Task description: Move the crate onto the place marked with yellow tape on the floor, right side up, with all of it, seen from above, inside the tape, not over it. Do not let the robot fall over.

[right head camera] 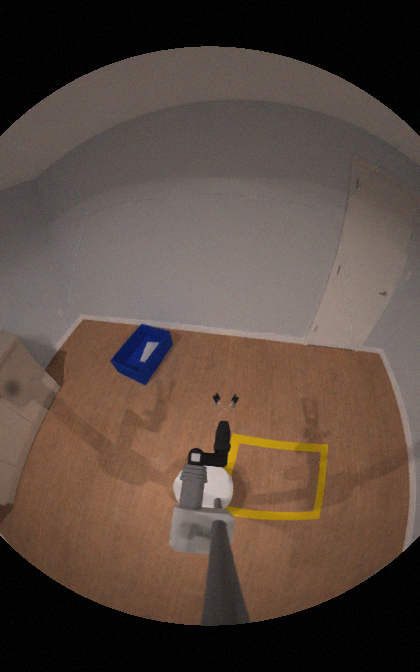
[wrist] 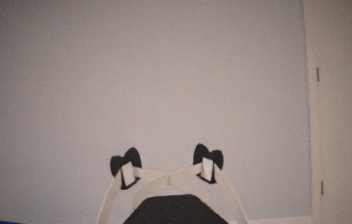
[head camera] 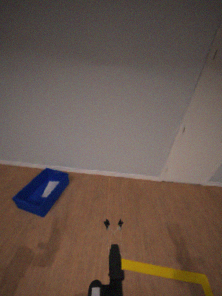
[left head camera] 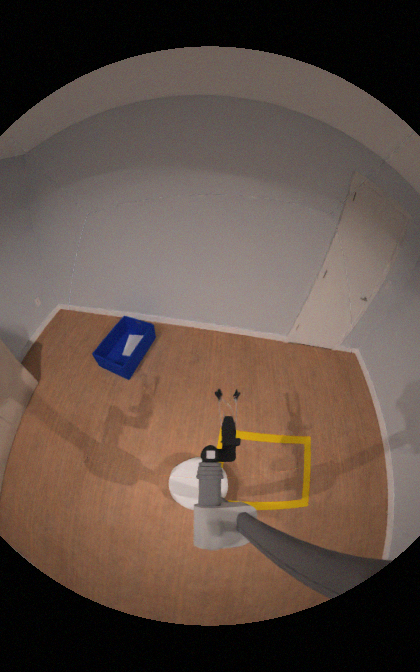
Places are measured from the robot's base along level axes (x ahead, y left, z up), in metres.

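Pixels of known places: gripper, between the fingertips: (wrist: 167, 158) (head camera: 113, 219).
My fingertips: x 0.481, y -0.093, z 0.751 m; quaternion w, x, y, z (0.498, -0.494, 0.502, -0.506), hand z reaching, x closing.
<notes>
Behind a point stands the place of what it marks.
The blue crate (head camera: 29, 205) {y 0.846, x 0.917, z 0.161 m} (left head camera: 112, 366) (right head camera: 131, 375) stands upright on the floor near the far wall, at the left and turned at an angle, with a white patch inside. A blue bit of it (wrist: 7, 222) {y 0.858, x 1.534, z 0.193 m} shows at the bottom left of the wrist view. The yellow tape (head camera: 160, 271) {y -0.619, x 0.369, z -0.027 m} (left head camera: 307, 470) (right head camera: 322, 480) marks a rectangle at the right, apart from the crate; the arm and base hide part of its left side. My gripper (head camera: 113, 223) {y -0.093, x 0.481, z 0.751 m} (left head camera: 227, 395) (right head camera: 225, 399) (wrist: 167, 158) {y -0.093, x 0.481, z 0.751 m} is open and empty, in the air to the right of the crate.
My round white base (left head camera: 181, 484) (right head camera: 222, 485) is at the tape's left side. A beige cabinet (left head camera: 10, 390) (right head camera: 25, 400) stands at the left. A closed door (head camera: 197, 130) {y -1.304, x 1.525, z 1.010 m} (left head camera: 345, 270) (right head camera: 367, 260) (wrist: 332, 125) {y -1.198, x 1.535, z 0.663 m} is in the far wall at the right.
</notes>
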